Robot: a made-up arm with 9 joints.
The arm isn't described. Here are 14 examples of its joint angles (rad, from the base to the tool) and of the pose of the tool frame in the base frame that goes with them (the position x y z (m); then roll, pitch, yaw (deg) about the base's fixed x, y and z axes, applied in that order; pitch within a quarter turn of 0, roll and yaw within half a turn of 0).
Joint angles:
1: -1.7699 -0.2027 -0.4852 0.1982 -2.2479 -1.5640 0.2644 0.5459 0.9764
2: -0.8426 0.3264 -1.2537 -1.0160 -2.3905 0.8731 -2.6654 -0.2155 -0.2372
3: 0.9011 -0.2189 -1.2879 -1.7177 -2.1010 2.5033 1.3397 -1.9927 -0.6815
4: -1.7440 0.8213 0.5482 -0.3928 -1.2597 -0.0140 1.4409 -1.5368 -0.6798
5: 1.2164 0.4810 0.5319 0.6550 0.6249 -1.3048 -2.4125 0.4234 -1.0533
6: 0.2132 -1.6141 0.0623 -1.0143 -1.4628 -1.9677 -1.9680 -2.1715 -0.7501
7: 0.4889 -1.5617 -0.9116 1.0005 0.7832 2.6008 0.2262 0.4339 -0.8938
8: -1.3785 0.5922 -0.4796 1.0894 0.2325 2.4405 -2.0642 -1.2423 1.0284
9: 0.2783 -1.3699 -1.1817 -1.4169 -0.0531 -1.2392 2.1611 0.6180 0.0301
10: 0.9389 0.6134 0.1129 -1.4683 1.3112 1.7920 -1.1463 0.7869 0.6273
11: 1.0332 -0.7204 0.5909 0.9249 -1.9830 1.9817 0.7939 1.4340 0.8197
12: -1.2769 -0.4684 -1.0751 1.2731 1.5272 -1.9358 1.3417 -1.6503 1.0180
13: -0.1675 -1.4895 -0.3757 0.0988 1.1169 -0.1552 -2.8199 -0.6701 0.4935
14: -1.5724 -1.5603 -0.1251 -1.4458 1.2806 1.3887 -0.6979 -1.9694 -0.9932
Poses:
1: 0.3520 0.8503 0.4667 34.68 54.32 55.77
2: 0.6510 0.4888 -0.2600 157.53 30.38 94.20
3: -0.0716 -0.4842 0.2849 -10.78 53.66 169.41
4: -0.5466 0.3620 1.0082 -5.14 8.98 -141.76
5: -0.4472 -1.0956 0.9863 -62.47 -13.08 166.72
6: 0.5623 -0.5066 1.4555 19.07 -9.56 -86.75
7: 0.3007 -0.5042 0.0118 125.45 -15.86 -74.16
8: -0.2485 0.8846 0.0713 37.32 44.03 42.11
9: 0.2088 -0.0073 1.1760 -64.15 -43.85 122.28
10: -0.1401 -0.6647 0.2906 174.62 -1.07 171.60
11: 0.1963 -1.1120 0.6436 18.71 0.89 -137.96
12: 0.4296 0.0459 0.2580 78.25 25.51 -83.11
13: 1.0940 0.1849 0.3046 -150.56 1.98 28.58
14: 0.5182 -0.4905 1.0305 -20.25 -30.25 172.53
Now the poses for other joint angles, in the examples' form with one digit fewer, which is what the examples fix.
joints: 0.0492 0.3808 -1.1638 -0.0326 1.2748 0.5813 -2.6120 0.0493 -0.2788
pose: 0.263 0.419 -0.063 -109.4 31.8 22.4
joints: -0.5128 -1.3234 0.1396 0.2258 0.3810 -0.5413 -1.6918 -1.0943 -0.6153
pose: 0.623 -0.535 0.570 106.1 -39.2 -47.2
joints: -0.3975 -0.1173 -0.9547 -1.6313 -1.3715 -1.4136 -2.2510 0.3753 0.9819
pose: 0.313 -0.245 0.019 -116.2 -11.6 -125.1
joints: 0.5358 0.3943 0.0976 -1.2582 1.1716 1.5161 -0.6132 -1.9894 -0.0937
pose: 0.339 -0.089 -0.360 -129.2 12.1 85.8
